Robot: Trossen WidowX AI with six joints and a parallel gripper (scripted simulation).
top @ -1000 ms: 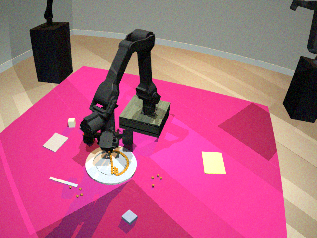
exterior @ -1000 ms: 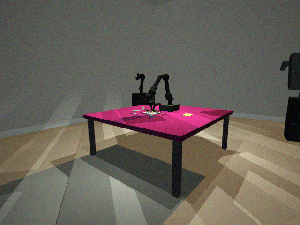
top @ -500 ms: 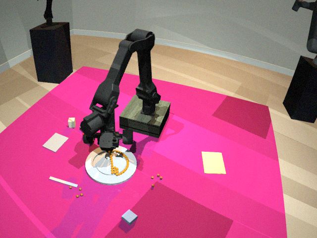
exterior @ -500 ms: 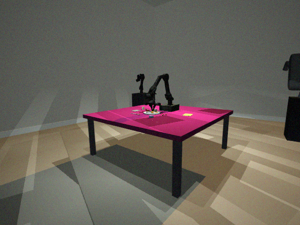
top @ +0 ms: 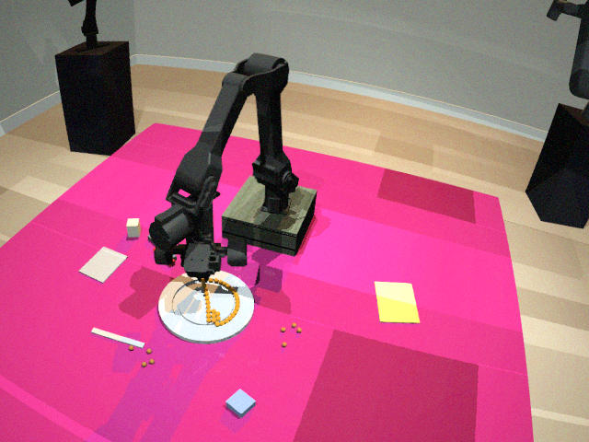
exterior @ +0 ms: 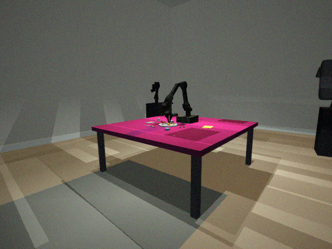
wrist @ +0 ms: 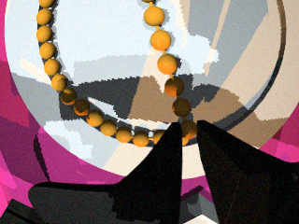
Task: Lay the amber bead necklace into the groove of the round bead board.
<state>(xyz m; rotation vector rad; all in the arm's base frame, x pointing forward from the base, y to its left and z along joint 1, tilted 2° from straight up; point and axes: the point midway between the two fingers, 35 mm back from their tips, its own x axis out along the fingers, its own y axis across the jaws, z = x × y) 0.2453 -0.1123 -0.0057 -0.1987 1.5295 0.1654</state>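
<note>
Now: the round bead board 5 cm ahead of my gripper tip, 2 cm to the left of it and 1 cm below it. Round my gripper tip: white block: 10 cm behind, 3 cm to the right, 1 cm below; red-handled tool: 8 cm behind, 13 cm to the right, 1 cm below; white strip: 18 cm ahead, 13 cm to the right, 2 cm below.
</note>
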